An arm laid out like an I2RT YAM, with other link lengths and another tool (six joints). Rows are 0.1 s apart.
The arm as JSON. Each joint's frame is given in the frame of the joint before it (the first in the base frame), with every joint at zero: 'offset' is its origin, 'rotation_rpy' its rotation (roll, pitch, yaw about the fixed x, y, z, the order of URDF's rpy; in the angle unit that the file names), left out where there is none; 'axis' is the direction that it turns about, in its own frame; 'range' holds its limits. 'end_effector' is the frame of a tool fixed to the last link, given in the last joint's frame.
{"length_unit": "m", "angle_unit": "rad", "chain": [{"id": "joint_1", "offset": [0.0, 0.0, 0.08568], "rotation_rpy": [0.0, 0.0, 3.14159], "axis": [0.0, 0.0, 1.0], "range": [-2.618, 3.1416]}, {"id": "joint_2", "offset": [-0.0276, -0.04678, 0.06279], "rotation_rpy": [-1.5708, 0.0, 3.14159], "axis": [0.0, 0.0, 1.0], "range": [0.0, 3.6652]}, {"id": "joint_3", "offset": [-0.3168, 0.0, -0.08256], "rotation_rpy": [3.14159, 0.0, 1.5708], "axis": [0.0, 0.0, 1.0], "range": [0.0, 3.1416]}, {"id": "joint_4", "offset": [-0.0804, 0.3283, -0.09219], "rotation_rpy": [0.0, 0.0, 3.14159], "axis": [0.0, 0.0, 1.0], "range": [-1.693, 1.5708]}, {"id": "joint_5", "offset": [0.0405, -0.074, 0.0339], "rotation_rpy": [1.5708, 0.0, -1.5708], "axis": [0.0, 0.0, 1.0], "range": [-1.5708, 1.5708]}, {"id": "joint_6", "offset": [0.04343, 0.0, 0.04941], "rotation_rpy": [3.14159, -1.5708, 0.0], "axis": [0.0, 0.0, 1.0], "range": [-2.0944, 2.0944]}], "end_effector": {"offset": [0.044, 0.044, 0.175], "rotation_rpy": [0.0, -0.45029, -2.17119]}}
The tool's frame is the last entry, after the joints.
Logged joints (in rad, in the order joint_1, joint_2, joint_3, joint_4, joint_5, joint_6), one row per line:
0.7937 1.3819 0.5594 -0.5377 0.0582 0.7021
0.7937 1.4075 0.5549 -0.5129 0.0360 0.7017
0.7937 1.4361 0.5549 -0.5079 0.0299 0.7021
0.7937 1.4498 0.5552 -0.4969 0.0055 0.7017
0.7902 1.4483 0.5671 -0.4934 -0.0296 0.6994
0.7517 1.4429 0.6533 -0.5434 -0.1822 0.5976
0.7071 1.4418 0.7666 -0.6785 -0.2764 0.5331
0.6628 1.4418 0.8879 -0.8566 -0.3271 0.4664
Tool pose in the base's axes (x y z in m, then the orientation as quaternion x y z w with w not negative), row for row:
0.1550 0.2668 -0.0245 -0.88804 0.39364 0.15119 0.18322
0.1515 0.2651 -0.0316 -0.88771 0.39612 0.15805 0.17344
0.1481 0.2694 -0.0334 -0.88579 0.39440 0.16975 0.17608
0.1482 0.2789 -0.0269 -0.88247 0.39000 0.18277 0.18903
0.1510 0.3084 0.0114 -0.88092 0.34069 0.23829 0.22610
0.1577 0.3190 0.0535 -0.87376 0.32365 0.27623 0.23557
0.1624 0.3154 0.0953 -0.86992 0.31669 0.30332 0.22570
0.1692 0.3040 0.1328 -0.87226 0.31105 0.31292 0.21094
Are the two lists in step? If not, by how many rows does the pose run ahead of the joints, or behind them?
The pose runs 1 row ahead of the joints: the pose in row i belongs to the joints in row i + 1.
